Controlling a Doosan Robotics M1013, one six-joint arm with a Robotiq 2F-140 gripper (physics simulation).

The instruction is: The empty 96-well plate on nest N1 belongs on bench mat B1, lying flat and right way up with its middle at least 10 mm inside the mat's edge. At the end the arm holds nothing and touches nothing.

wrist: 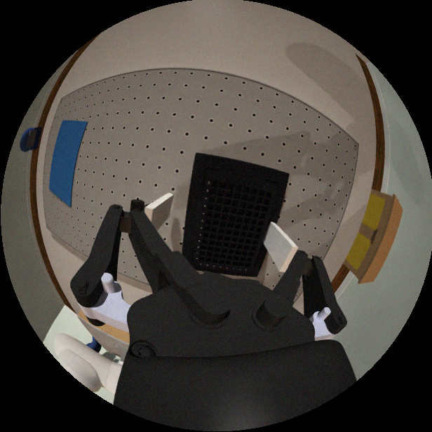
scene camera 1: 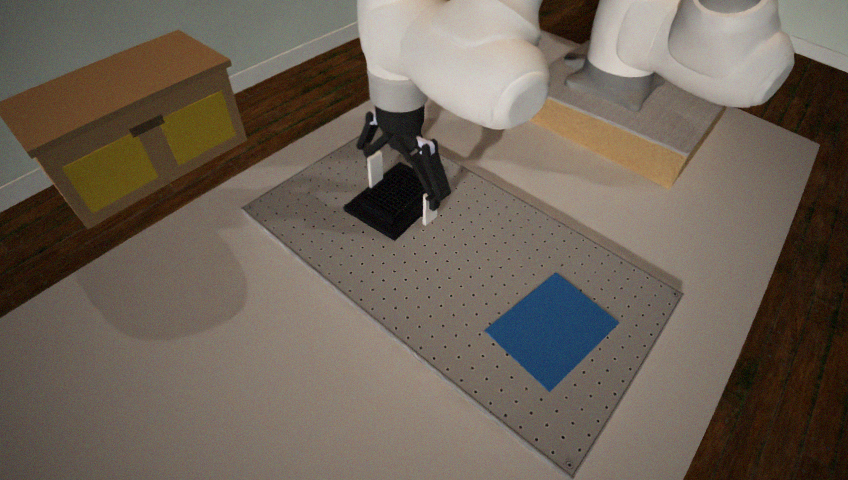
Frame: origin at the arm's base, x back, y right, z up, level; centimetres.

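Where they show: gripper, fingertip midpoint: (scene camera 1: 402,201); arm's base at its link origin: (scene camera 1: 614,83).
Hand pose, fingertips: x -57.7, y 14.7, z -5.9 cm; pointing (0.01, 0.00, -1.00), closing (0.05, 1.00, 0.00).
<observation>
Things, the pixels of their top centre, and the offset from my fingertips. Level surfaces: height alone.
- black 96-well plate at its top centre: (scene camera 1: 397,190) dx +0.4, dy +1.7, dz +1.4 cm
- black nest N1 at its top centre: (scene camera 1: 397,195) dx +0.4, dy +1.6, dz +0.3 cm
- blue bench mat B1 at its surface level: dz -1.0 cm
- perforated grey board at its surface level: dz -1.1 cm
The black 96-well plate (scene camera 1: 395,189) (wrist: 234,225) sits in the black nest N1 (scene camera 1: 370,217) (wrist: 242,164), wells facing up. Its dark outline is hard to tell from the nest. My gripper (scene camera 1: 400,202) (wrist: 220,218) is wide open above the plate and nest, with one white pad off each side of the plate in the wrist view. Nothing is between the fingers. The exact height of the pads is hard to judge. The blue bench mat B1 (scene camera 1: 553,330) (wrist: 68,162) lies flat at the right in the scene view and at the far left in the wrist view.
The nest and mat lie on a perforated grey board (scene camera 1: 452,285) (wrist: 150,105) on the pale table. The robot's base stands on a wooden block (scene camera 1: 612,148) behind the board. A brown cabinet (scene camera 1: 124,89) (wrist: 382,240) with yellow doors stands at the left in the scene view.
</observation>
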